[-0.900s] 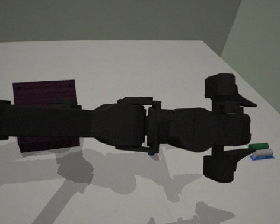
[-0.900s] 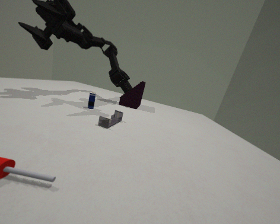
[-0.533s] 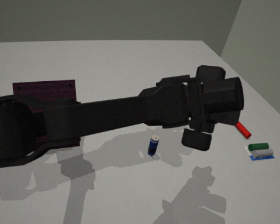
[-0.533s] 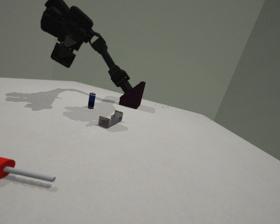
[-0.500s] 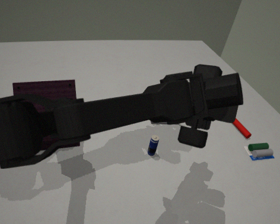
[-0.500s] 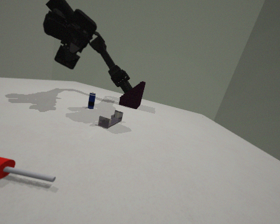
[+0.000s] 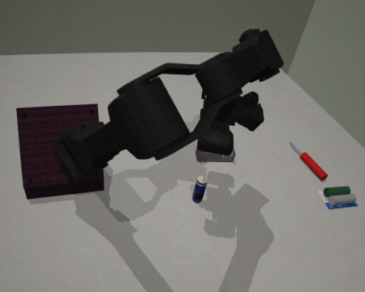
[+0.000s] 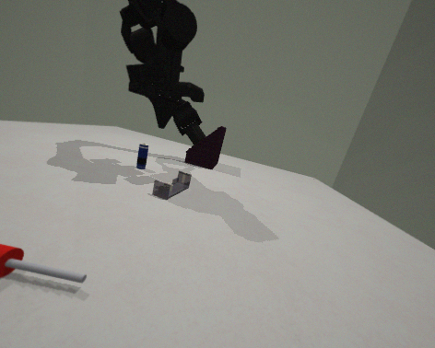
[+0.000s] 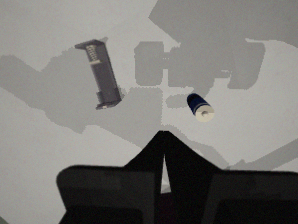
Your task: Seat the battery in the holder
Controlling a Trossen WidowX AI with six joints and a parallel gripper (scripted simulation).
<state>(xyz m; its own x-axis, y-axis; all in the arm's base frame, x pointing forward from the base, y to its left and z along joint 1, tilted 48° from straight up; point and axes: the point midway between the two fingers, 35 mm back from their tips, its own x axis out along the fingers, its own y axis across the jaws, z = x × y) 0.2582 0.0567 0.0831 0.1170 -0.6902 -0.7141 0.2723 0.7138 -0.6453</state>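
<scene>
Now: the blue battery 80 mm below my gripper tip, 50 mm to the right of it and 10 mm behind it. From my gripper tip the other things lie so: red-handled screwdriver 330 mm ahead, 110 mm below, 70 mm to the left.
</scene>
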